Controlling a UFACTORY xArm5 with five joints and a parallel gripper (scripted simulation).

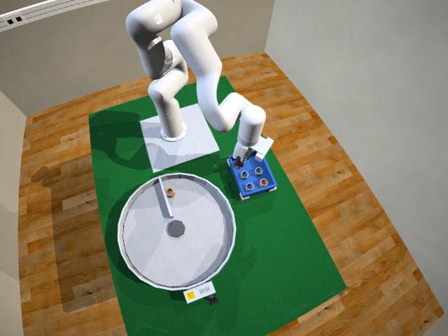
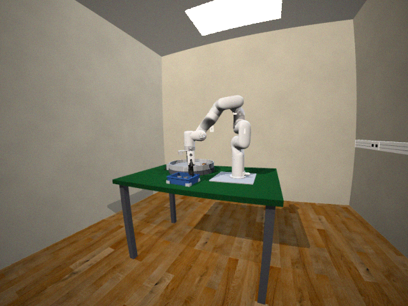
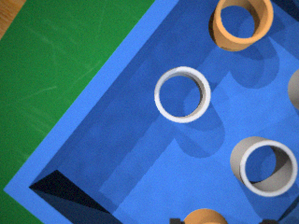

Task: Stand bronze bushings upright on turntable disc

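Now: the blue crate 50 mm below my hand, 50 mm ahead of it and 20 mm to the left of it. The rest, counted from my hand: grey turntable disc 340 mm to the right, 160 mm ahead, 20 mm below.
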